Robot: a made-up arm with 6 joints. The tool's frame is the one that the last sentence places.
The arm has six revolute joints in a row. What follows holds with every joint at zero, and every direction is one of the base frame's.
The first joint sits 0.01 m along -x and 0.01 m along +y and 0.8 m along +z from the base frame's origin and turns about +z.
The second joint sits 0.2 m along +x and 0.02 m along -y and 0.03 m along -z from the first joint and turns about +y.
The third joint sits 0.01 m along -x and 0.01 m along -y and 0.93 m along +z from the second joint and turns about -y.
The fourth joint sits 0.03 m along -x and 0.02 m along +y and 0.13 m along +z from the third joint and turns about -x.
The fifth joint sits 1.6 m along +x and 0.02 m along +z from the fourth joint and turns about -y.
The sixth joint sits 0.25 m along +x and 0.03 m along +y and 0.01 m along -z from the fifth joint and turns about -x.
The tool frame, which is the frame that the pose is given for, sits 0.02 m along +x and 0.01 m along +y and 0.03 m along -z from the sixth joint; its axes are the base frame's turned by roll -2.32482, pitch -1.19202 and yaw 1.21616 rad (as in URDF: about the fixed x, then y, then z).
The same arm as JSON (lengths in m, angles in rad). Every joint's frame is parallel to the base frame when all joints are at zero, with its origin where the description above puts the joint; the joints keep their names.
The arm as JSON. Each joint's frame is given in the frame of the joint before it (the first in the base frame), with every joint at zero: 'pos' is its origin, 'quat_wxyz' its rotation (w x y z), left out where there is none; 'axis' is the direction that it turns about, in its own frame. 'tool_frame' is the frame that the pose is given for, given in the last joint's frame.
{"length_unit": "m", "angle_unit": "rad", "joints": [{"joint": "joint 1", "pos": [-0.01, 0.01, 0.8], "axis": [0.0, 0.0, 1.0]}, {"joint": "joint 2", "pos": [0.2, -0.02, -0.03], "axis": [0.0, 1.0, 0.0]}, {"joint": "joint 3", "pos": [-0.01, -0.01, 0.93], "axis": [0.0, -1.0, 0.0]}, {"joint": "joint 4", "pos": [-0.03, 0.02, 0.13], "axis": [-1.0, 0.0, 0.0]}, {"joint": "joint 5", "pos": [1.6, 0.0, 0.02], "axis": [0.0, -1.0, 0.0]}, {"joint": "joint 6", "pos": [0.25, 0.03, -0.01], "axis": [-1.0, 0.0, 0.0]}], "tool_frame": {"pos": [0.02, 0.01, -0.03], "quat_wxyz": [0.564063, -0.49602, -0.616876, -0.235074]}}
